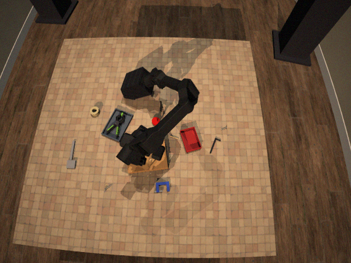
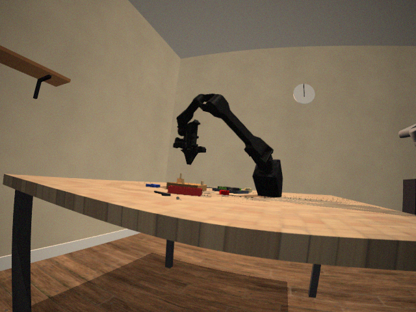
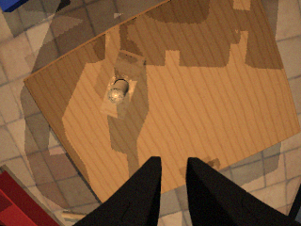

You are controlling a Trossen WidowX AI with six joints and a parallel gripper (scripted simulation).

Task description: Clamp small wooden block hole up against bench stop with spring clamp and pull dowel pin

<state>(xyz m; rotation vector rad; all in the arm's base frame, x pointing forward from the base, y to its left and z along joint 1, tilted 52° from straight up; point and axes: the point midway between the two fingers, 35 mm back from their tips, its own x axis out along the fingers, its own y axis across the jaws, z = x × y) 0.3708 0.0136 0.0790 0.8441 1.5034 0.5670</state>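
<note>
Now: hand 2 cm short of the dowel pin, 3 cm to the right of it and 11 cm above it. From my hand the other things lie so: small wooden block (2 cm ahead, 3 cm to the left, 12 cm below); then wooden board (15 cm below); then red knob (20 cm behind, 15 cm below).
</note>
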